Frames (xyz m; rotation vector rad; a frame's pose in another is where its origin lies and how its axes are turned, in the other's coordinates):
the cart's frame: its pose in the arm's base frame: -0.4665 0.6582 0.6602 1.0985 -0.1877 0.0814
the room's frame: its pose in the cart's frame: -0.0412 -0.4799 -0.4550 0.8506 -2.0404 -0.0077
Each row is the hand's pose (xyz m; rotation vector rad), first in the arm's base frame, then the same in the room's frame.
Working: the arm's base frame: its pose in the room's frame: 0.6436 -0.3614 -0.5639 -1.6218 2.1072 1.1184

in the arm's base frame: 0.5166 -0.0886 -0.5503 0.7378 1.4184 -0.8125
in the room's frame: 0.6793 -1.1204 -0.5485 2.4355 -1.3915 1.1639
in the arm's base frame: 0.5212 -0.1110 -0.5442 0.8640 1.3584 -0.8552
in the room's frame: 0.6965 -1.1212 -0.5647 -2.4726 1.4313 -1.2909
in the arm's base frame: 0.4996 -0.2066 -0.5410 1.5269 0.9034 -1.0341
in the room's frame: 0.7899 -1.1115 -0.5931 -1.7503 1.1271 -1.3891
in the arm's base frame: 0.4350 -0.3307 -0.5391 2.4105 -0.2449 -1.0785
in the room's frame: 0.9242 -1.0746 -0.6061 -0.6002 0.6212 -1.1986
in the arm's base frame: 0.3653 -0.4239 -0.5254 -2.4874 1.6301 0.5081
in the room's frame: 1.0294 -1.0233 -0.6111 0.4661 0.2241 -0.7040
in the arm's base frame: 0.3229 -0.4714 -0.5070 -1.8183 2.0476 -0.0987
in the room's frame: 1.0826 -0.9842 -0.6171 1.0551 0.0662 -0.2838
